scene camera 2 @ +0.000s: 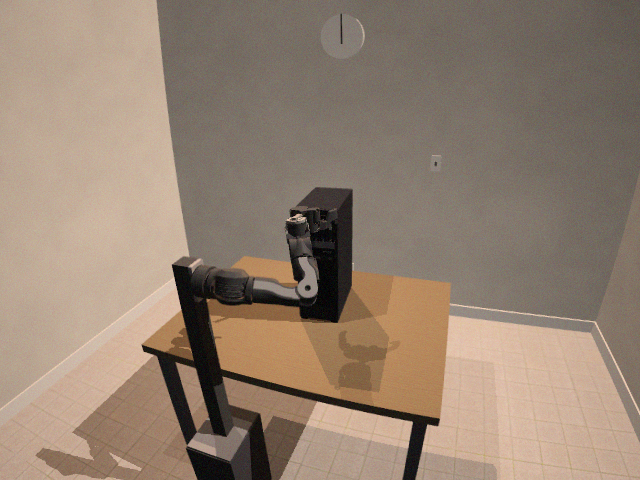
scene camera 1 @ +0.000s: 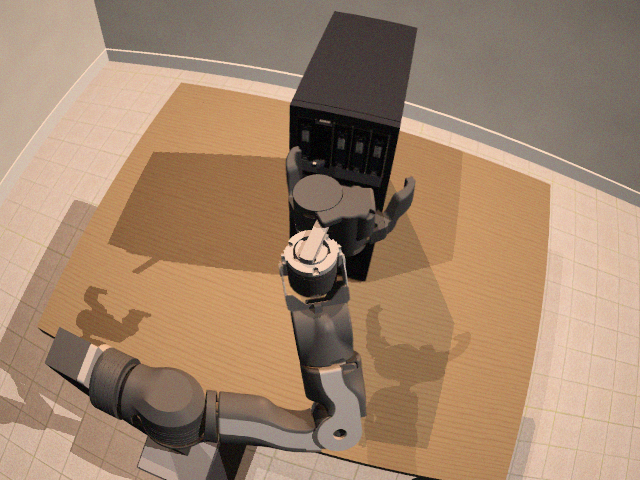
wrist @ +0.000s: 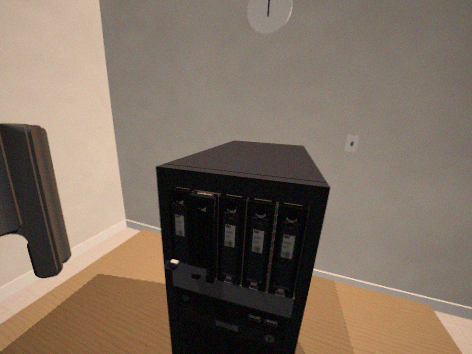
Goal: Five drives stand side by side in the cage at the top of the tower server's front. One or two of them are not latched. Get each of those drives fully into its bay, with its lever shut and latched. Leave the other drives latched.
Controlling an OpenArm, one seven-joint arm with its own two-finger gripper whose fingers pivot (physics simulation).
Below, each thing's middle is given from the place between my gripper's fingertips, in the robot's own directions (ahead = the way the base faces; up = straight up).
The black tower server [scene camera 1: 358, 75] lies 29 cm ahead of my hand, 5 cm to the left of it and 28 cm below it.
